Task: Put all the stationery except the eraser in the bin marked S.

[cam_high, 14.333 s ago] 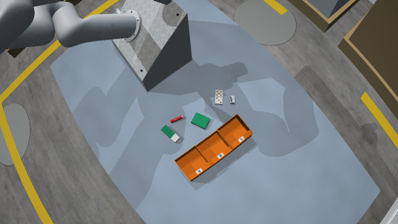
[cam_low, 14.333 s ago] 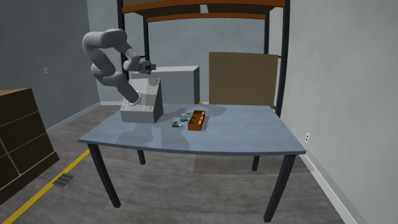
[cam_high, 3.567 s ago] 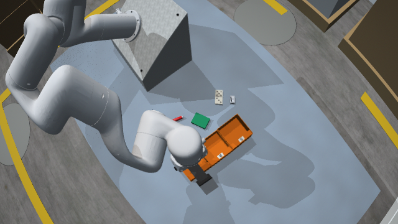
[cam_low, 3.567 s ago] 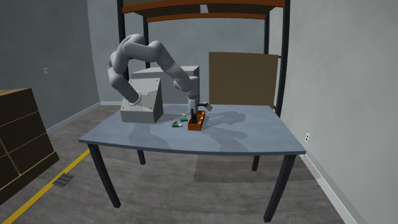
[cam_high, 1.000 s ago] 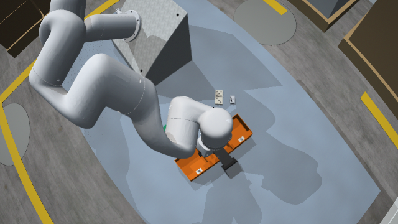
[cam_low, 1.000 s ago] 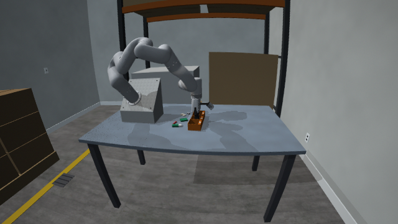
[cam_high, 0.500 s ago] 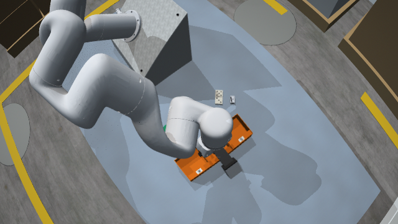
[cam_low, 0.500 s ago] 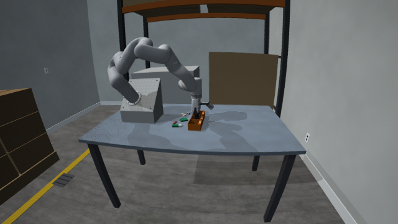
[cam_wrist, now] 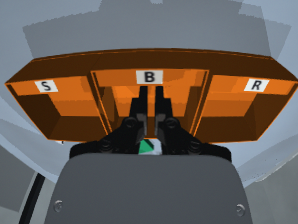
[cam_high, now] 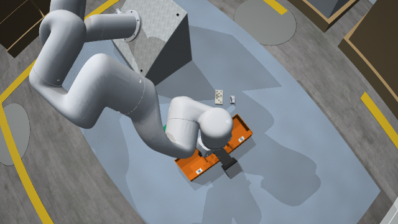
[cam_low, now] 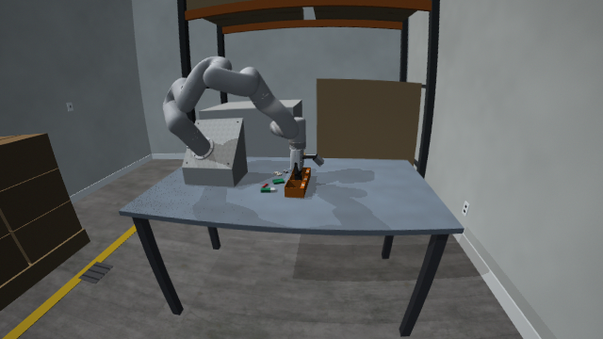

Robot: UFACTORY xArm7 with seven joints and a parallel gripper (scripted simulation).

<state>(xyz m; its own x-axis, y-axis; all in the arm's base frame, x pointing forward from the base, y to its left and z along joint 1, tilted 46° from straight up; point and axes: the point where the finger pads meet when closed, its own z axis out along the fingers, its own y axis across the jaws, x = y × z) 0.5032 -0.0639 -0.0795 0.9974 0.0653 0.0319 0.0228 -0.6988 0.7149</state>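
The orange bin is 1 cm below my hand. Round my hand: red battery (15 cm behind, 4 cm to the right, 3 cm below); then green-and-white eraser (12 cm behind, 9 cm to the right, 3 cm below); then green block (11 cm behind, 2 cm to the left, 3 cm below).
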